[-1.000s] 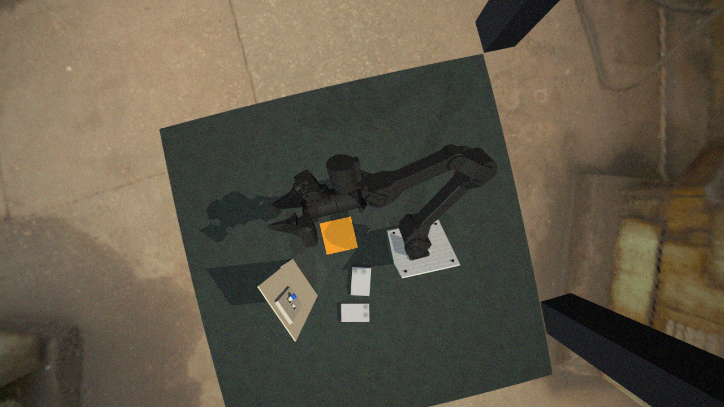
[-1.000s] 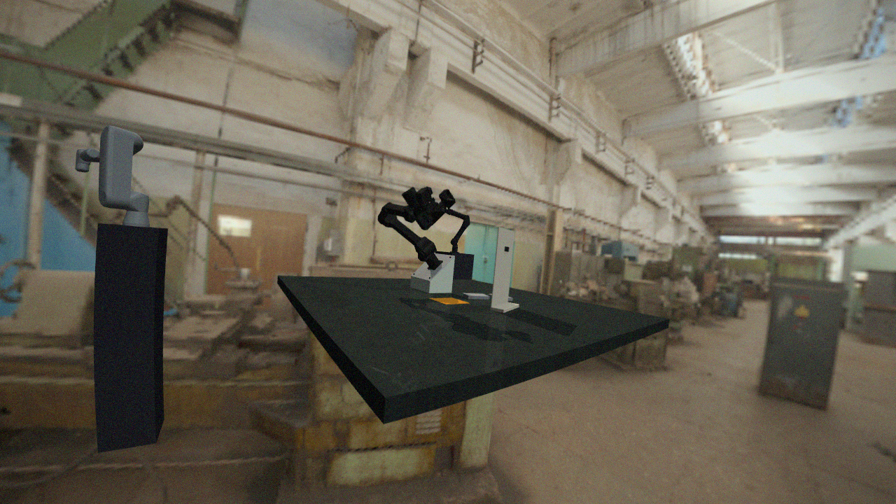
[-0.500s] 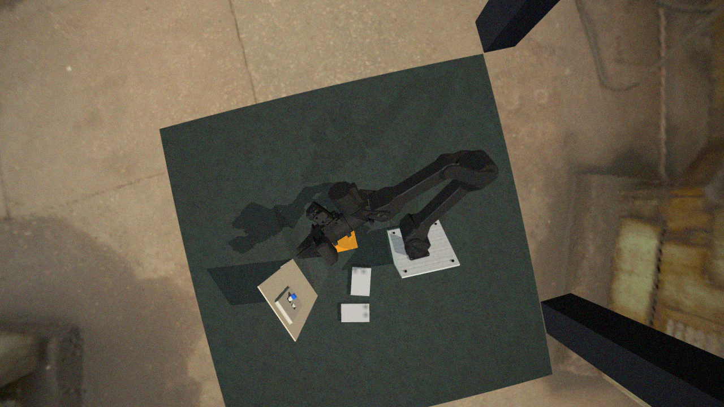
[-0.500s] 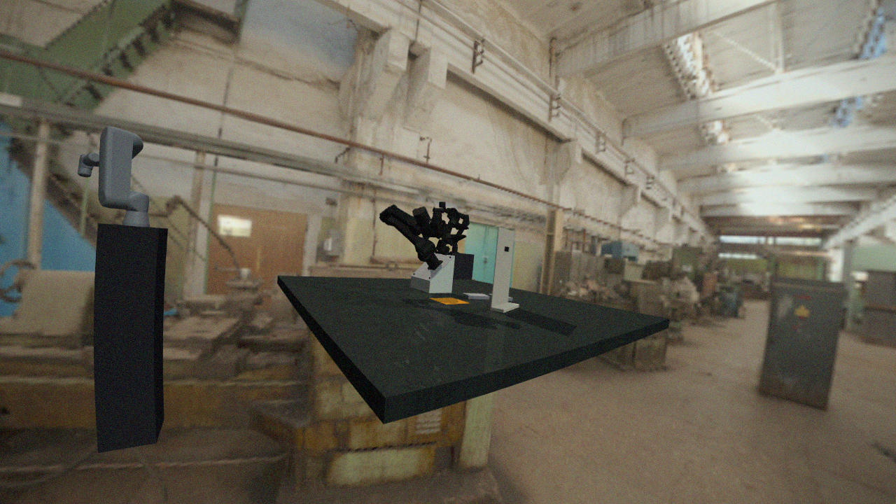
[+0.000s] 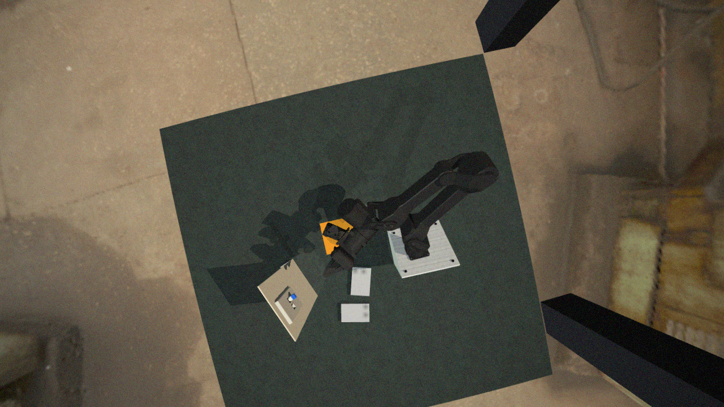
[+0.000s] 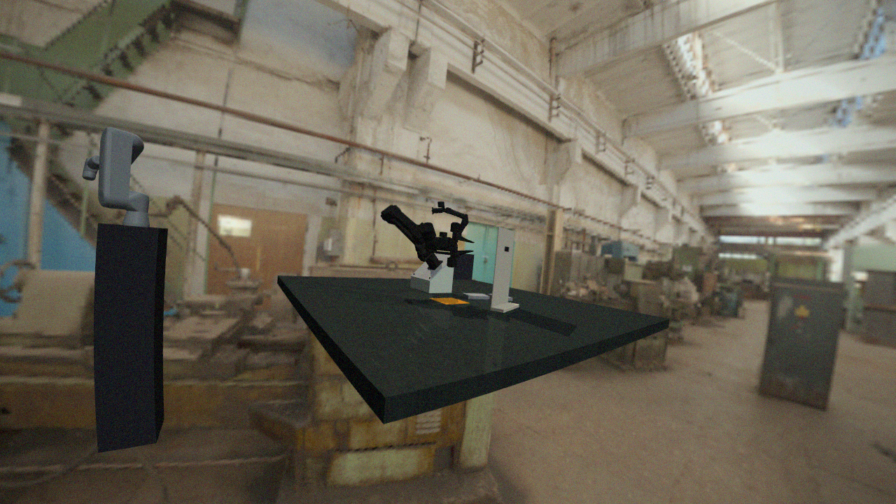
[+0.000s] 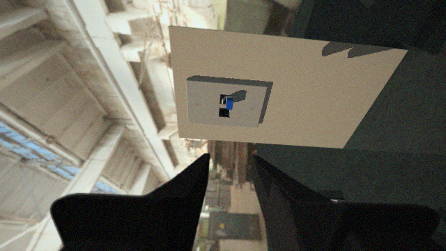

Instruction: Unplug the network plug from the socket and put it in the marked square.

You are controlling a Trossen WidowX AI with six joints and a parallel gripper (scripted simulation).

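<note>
Now: the network plug 11 cm ahead of my gripper tip and 5 cm to the left of it. Round my gripper tip: upright panel (13 cm ahead, 9 cm below, 6 cm to the left); orange marked square (23 cm below, 7 cm to the right, 4 cm behind).
</note>
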